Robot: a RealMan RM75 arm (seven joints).
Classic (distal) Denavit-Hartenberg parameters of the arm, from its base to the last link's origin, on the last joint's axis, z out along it. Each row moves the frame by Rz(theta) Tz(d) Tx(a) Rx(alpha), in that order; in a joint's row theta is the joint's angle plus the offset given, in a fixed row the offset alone. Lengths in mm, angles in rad.
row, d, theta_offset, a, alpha
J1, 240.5, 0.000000, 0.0, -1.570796
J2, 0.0, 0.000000, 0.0, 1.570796
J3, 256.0, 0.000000, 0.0, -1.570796
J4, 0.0, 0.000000, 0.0, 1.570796
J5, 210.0, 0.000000, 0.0, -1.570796
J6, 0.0, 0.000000, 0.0, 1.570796
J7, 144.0, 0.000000, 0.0, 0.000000
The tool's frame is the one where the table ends.
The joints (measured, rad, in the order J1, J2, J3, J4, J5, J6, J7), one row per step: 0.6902 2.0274 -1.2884 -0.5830 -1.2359 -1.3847 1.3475; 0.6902 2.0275 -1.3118 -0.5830 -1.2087 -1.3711 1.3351; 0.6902 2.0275 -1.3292 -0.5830 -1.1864 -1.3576 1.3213; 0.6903 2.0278 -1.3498 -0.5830 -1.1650 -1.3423 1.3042; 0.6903 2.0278 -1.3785 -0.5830 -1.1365 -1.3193 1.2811; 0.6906 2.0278 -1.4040 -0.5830 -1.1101 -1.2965 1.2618; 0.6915 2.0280 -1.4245 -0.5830 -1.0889 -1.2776 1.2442; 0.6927 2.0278 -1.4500 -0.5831 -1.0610 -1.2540 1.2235; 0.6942 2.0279 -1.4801 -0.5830 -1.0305 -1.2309 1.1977
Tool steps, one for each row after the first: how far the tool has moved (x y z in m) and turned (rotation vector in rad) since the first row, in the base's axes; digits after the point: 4 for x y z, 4 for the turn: -0.0019 0.0004 -0.0017 0.0082 0.0039 0.0028; -0.0031 0.0012 -0.0028 0.0198 0.0062 0.0049; -0.0043 0.0017 -0.0048 0.0320 0.0044 0.0094; -0.0056 0.0025 -0.0075 0.0489 -0.0004 0.0139; -0.0066 0.0036 -0.0099 0.0645 -0.0047 0.0149; -0.0076 0.0046 -0.0120 0.0783 -0.0090 0.0171; -0.0089 0.0060 -0.0142 0.0952 -0.0135 0.0183; -0.0104 0.0067 -0.0172 0.1120 -0.0196 0.0243
